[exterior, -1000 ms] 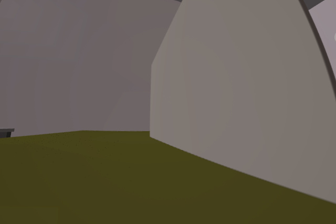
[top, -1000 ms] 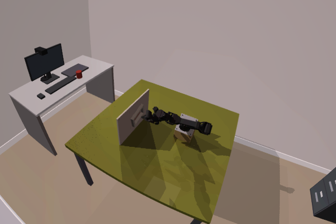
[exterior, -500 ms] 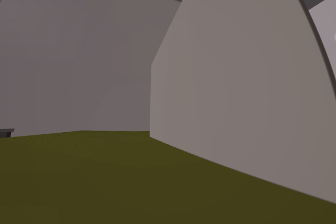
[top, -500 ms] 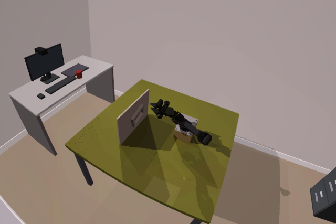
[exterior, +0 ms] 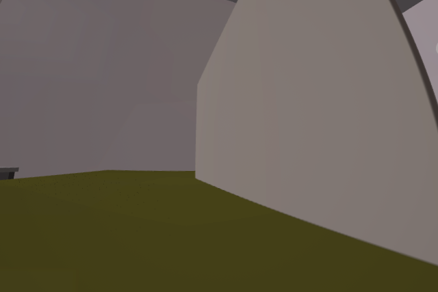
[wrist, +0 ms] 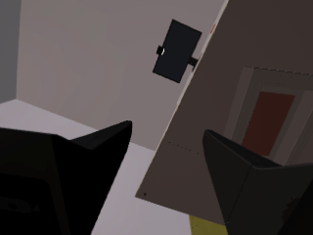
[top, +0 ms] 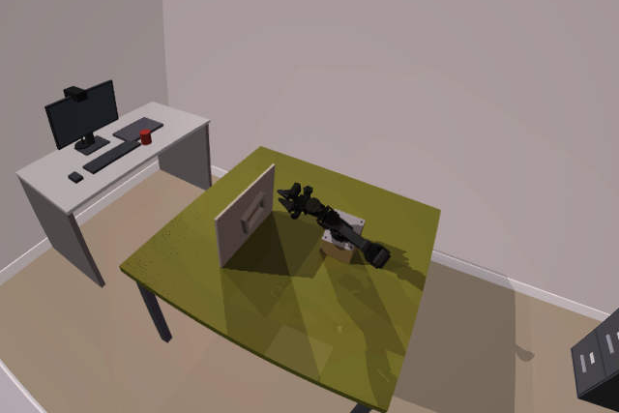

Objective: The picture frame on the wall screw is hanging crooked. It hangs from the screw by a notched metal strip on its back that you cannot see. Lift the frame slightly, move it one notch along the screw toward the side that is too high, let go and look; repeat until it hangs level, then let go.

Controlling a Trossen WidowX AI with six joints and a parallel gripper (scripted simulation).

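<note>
The picture frame lies 13 cm ahead of my gripper tip and 17 cm below it. Also, from my gripper tip: wall panel: 14 cm ahead, 2 cm to the left, 18 cm below.
</note>
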